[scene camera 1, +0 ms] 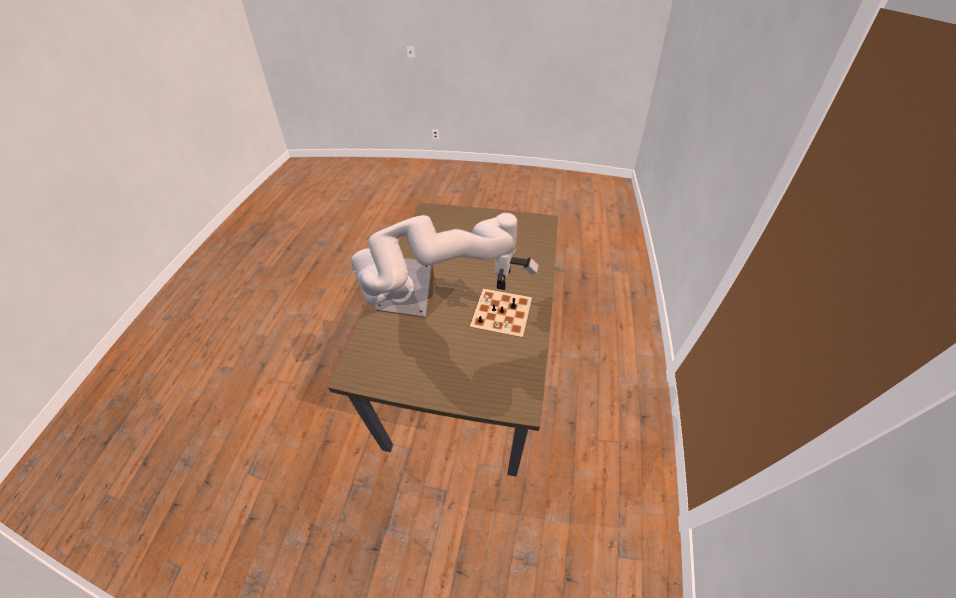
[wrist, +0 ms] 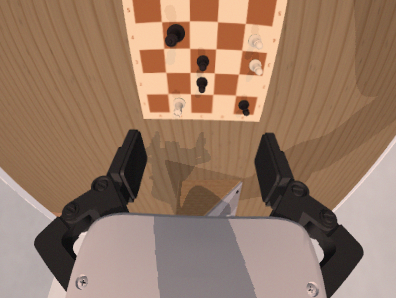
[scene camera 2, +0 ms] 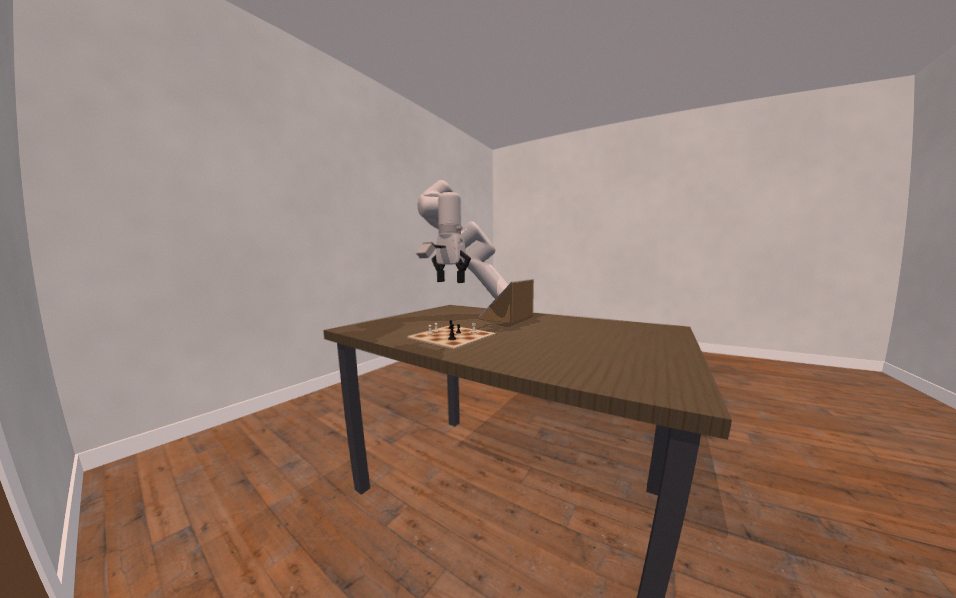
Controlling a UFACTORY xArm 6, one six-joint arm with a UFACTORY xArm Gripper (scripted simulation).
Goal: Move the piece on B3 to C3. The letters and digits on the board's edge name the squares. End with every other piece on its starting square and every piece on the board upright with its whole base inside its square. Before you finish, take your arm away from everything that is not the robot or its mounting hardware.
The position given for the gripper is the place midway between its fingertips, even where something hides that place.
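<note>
The gripper (scene camera 2: pixel 450 282) (wrist: pixel 201 145) is visible, along with a chessboard (scene camera 1: pixel 517 317) (wrist: pixel 162 73) (scene camera 2: pixel 440 338).
</note>
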